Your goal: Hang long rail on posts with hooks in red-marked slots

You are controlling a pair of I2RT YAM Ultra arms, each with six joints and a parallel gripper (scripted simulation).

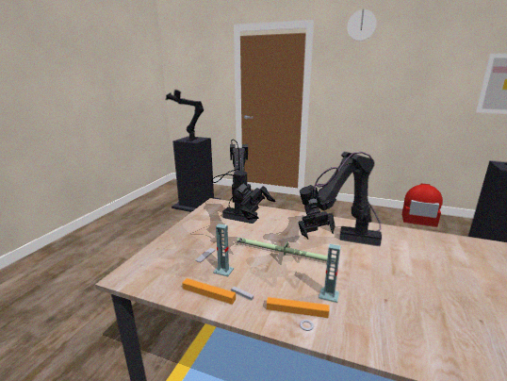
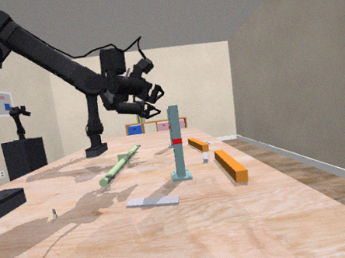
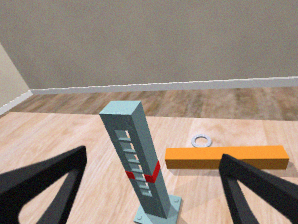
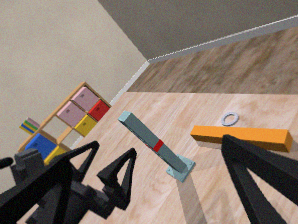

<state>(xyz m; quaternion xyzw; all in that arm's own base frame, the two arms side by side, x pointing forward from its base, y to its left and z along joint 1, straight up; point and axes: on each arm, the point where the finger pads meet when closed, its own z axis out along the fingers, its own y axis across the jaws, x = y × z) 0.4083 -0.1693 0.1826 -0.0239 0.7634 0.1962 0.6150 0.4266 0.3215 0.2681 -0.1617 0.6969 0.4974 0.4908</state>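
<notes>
Right now my left hand is 190 mm above the pale green rail, 180 mm to the left of it and 140 mm past it. Also, from my left hand: flat grey plate 520 mm to the right, 220 mm below.
</notes>
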